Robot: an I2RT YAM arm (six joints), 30 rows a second.
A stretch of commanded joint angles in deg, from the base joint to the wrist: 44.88 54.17 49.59 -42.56 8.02 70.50; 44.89 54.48 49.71 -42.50 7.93 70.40; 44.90 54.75 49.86 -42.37 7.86 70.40; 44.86 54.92 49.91 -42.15 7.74 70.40; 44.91 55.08 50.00 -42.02 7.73 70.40; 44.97 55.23 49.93 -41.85 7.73 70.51; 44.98 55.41 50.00 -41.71 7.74 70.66; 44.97 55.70 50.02 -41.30 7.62 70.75; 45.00 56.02 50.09 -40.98 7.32 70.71; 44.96 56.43 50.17 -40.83 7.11 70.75; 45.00 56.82 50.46 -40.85 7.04 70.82; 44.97 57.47 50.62 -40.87 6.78 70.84; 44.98 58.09 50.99 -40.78 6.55 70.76; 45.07 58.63 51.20 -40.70 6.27 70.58; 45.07 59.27 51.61 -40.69 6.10 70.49; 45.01 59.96 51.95 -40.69 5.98 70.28; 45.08 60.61 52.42 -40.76 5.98 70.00; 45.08 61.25 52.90 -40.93 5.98 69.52; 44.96 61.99 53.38 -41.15 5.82 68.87; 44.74 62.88 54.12 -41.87 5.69 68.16
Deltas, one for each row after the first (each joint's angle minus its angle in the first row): 0.01 0.31 0.12 0.06 -0.09 -0.10; 0.02 0.58 0.27 0.19 -0.16 -0.10; -0.02 0.75 0.32 0.41 -0.28 -0.10; 0.03 0.91 0.41 0.54 -0.29 -0.10; 0.09 1.06 0.34 0.71 -0.29 0.01; 0.10 1.24 0.41 0.85 -0.28 0.16; 0.09 1.53 0.43 1.26 -0.40 0.25; 0.12 1.85 0.50 1.58 -0.70 0.21; 0.08 2.26 0.58 1.73 -0.91 0.25; 0.12 2.65 0.87 1.71 -0.98 0.32; 0.09 3.30 1.03 1.69 -1.24 0.34; 0.10 3.92 1.40 1.78 -1.47 0.26; 0.19 4.46 1.61 1.86 -1.75 0.08; 0.19 5.10 2.02 1.87 -1.92 -0.01; 0.13 5.79 2.36 1.87 -2.04 -0.22; 0.20 6.44 2.83 1.80 -2.04 -0.50; 0.20 7.08 3.31 1.63 -2.04 -0.98; 0.08 7.82 3.79 1.41 -2.20 -1.63; -0.14 8.71 4.53 0.69 -2.33 -2.34
